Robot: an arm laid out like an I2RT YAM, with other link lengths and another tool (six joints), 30 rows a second.
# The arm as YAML. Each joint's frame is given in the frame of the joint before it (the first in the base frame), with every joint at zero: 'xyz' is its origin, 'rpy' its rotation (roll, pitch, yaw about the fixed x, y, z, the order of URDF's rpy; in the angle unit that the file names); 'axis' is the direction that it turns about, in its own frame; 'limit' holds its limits. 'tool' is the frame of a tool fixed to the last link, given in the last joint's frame.
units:
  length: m
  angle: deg
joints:
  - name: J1
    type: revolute
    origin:
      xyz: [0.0, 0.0, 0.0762]
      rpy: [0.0, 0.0, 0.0]
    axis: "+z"
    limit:
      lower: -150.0
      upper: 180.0
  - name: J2
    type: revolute
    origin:
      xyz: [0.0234, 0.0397, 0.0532]
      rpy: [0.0, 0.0, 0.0]
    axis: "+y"
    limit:
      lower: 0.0
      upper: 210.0
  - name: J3
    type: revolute
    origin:
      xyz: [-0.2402, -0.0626, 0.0]
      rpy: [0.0, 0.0, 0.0]
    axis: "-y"
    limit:
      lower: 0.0
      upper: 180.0
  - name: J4
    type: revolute
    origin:
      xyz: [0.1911, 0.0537, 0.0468]
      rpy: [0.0, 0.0, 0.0]
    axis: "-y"
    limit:
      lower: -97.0
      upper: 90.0
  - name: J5
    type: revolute
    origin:
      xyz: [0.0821, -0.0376, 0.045]
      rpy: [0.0, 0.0, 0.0]
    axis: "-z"
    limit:
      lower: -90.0
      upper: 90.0
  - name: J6
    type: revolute
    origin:
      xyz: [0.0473, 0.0, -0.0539]
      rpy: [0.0, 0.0, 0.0]
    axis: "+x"
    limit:
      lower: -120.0
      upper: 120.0
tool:
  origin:
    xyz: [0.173, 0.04, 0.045]
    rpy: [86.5, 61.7, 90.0]
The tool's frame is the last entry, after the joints.
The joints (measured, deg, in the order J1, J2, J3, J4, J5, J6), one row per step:
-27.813, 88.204, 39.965, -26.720, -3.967, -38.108
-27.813, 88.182, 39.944, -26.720, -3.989, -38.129
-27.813, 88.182, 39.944, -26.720, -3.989, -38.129
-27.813, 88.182, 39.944, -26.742, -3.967, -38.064
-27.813, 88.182, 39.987, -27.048, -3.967, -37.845
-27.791, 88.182, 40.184, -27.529, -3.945, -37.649
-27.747, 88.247, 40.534, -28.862, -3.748, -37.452
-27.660, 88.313, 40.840, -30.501, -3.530, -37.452
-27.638, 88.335, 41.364, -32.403, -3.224, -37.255
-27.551, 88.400, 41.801, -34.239, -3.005, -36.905
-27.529, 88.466, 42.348, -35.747, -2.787, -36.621
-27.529, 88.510, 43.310, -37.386, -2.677, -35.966
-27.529, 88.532, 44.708, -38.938, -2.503, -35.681
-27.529, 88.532, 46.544, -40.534, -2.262, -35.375
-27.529, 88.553, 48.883, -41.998, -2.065, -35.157
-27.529, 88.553, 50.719, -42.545, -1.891, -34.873
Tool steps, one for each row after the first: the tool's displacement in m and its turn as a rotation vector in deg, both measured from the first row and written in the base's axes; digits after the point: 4 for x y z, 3 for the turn. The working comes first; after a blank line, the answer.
Tool pose at each row, in the base's axes (x y z in m, rotation vector in deg; the steps are taken from these numbers as rounded here):
0.2589, -0.0602, -0.0290, 24.238, 162.136, 3.348
0.2588, -0.0601, -0.0290, 24.203, 162.134, 3.373
0.2588, -0.0601, -0.0290, 24.203, 162.134, 3.373
0.2588, -0.0602, -0.0290, 24.305, 162.144, 3.366
0.2579, -0.0597, -0.0292, 24.675, 162.327, 3.535
0.2571, -0.0593, -0.0290, 24.993, 162.546, 3.683
0.2530, -0.0579, -0.0297, 25.502, 163.519, 3.967
0.2472, -0.0553, -0.0310, 25.753, 164.880, 4.366
0.2415, -0.0536, -0.0314, 26.392, 166.204, 4.661
0.2357, -0.0511, -0.0319, 27.155, 167.533, 5.131
0.2320, -0.0501, -0.0316, 27.815, 168.466, 5.362
0.2306, -0.0500, -0.0295, 28.965, 168.975, 5.623
0.2320, -0.0516, -0.0257, 29.454, 169.109, 5.488
0.2357, -0.0546, -0.0203, 29.885, 168.878, 5.059
0.2427, -0.0592, -0.0127, 30.034, 168.094, 4.398
0.2509, -0.0643, -0.0060, 30.173, 166.879, 3.588

-0.0001, 0.0001, 0.0000, 0.013, -0.009, 0.026
-0.0001, 0.0001, 0.0000, 0.013, -0.009, 0.026
-0.0001, 0.0000, 0.0000, 0.021, 0.016, -0.043
-0.0010, 0.0005, -0.0002, 0.200, 0.236, -0.254
-0.0018, 0.0009, 0.0000, 0.364, 0.486, -0.427
-0.0059, 0.0023, -0.0007, 0.728, 1.493, -0.623
-0.0117, 0.0049, -0.0020, 1.183, 2.833, -0.586
-0.0174, 0.0066, -0.0024, 1.605, 4.205, -0.820
-0.0232, 0.0091, -0.0029, 2.155, 5.590, -1.115
-0.0269, 0.0101, -0.0026, 2.487, 6.592, -1.409
-0.0283, 0.0102, -0.0005, 2.846, 7.259, -2.067
-0.0269, 0.0086, 0.0033, 2.828, 7.480, -2.379
-0.0232, 0.0056, 0.0087, 2.571, 7.357, -2.728
-0.0162, 0.0010, 0.0163, 2.065, 6.666, -2.990
-0.0080, -0.0041, 0.0230, 1.408, 5.566, -3.318

